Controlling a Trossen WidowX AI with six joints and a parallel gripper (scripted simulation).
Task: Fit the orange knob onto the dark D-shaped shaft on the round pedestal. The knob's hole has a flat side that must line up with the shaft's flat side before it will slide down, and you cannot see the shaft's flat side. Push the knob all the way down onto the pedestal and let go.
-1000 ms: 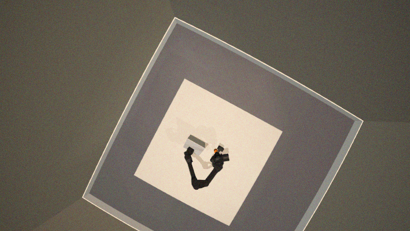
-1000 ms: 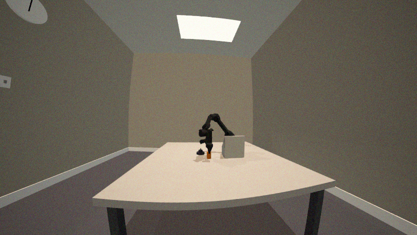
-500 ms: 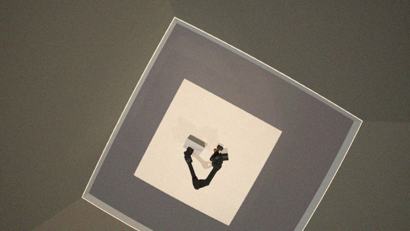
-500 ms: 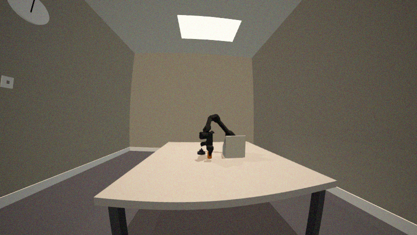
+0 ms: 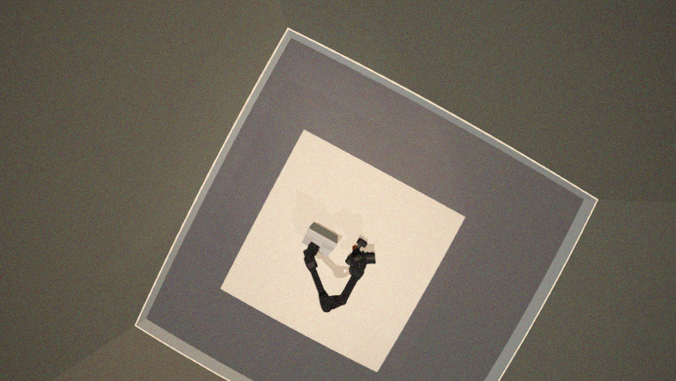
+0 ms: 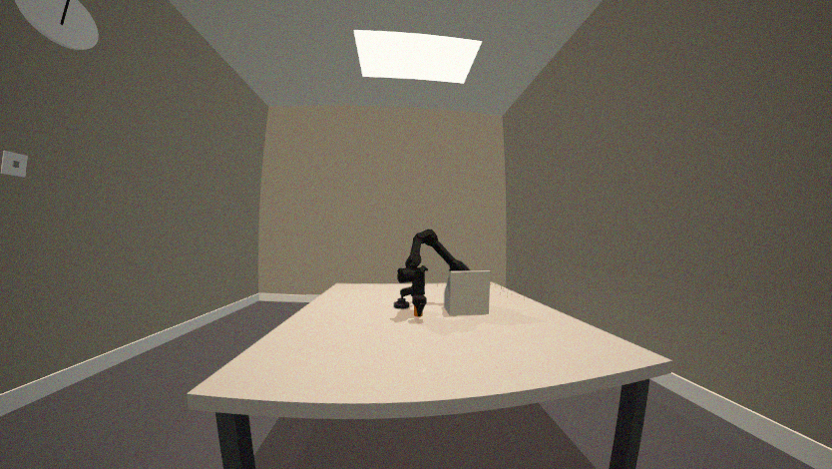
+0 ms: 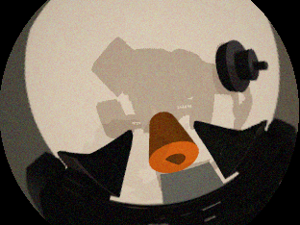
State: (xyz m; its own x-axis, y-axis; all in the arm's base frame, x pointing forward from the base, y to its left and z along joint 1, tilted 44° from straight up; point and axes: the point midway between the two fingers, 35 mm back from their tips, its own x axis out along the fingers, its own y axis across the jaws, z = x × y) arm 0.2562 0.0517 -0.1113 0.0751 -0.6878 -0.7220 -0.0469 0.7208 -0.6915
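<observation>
Now: the dark round pedestal 130 mm to the right of my gripper tip, 90 mm ahead of it and 20 mm above it. Also, from my gripper tip: orange knob 20 mm above.
</observation>
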